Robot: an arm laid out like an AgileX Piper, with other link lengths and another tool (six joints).
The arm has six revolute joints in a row. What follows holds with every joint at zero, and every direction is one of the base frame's.
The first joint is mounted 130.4 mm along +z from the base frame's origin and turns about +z.
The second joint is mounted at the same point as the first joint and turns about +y.
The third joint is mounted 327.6 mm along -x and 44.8 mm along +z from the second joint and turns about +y.
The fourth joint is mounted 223.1 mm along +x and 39.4 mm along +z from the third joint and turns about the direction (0.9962, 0, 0.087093).
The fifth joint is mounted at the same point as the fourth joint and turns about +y.
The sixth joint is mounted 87.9 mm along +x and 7.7 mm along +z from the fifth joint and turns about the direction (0.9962, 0, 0.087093).
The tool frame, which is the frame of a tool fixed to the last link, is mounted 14.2 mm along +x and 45 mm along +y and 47.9 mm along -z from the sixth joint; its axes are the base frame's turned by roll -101.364, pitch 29.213 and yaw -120.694 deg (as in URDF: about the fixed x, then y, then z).
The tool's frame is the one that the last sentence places.
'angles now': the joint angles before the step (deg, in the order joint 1, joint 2, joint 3, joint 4, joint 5, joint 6). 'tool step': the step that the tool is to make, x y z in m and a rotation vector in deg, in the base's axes. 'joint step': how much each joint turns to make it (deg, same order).
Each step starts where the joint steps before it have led.
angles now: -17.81 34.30 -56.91 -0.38 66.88 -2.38
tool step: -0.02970 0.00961 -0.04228 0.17 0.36 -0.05
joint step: -0.01 -8.92 9.31 0.00 0.00 0.07
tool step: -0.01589 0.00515 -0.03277 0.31 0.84 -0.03
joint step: 0.00 -5.85 6.74 0.00 0.00 0.05
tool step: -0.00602 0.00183 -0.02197 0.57 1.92 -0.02
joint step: 0.00 -2.64 4.64 -0.05 0.00 0.00
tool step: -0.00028 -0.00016 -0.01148 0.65 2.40 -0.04
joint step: 0.00 -0.18 2.73 -0.12 -0.06 -0.01
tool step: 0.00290 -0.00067 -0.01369 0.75 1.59 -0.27
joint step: 0.01 0.00 3.59 -0.04 -1.84 0.40
